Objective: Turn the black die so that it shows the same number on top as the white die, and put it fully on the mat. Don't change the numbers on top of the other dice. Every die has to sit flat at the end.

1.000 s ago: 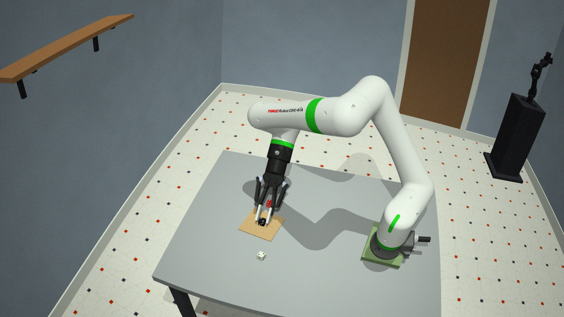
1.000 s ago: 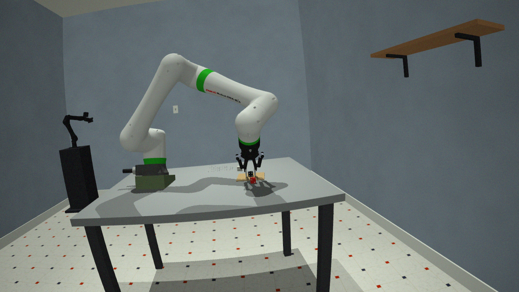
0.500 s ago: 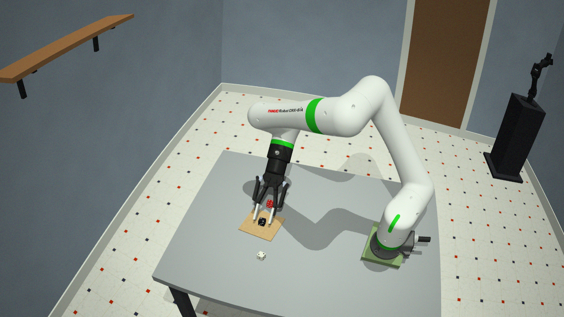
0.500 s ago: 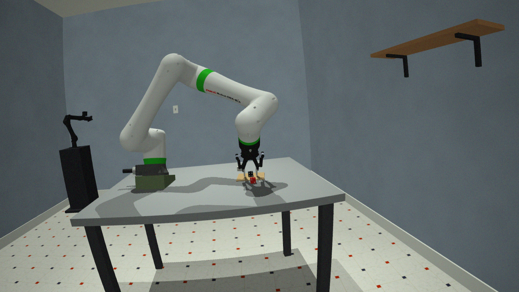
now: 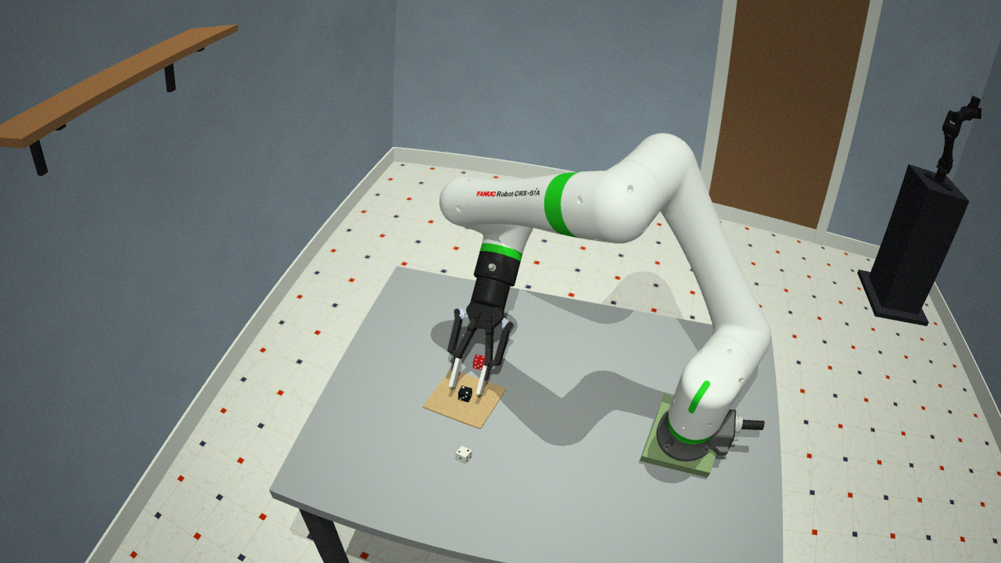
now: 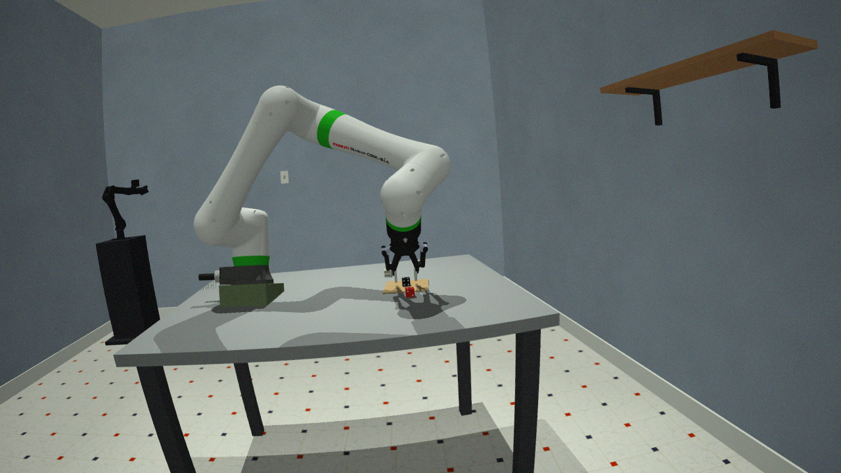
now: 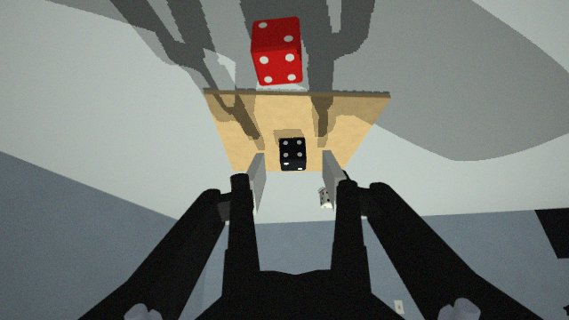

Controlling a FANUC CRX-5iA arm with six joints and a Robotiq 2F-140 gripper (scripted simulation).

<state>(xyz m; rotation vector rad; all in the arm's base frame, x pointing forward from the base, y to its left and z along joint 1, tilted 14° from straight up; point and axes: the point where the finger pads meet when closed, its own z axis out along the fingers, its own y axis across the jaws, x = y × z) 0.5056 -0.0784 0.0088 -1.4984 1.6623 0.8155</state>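
Right now the black die is 20 mm to the left of my hand and 30 mm below it. The rest, counted from my hand: white die (30 mm behind, 200 mm to the left, 40 mm below); tan mat (20 mm to the left, 50 mm below); red die (90 mm to the right, 40 mm below).
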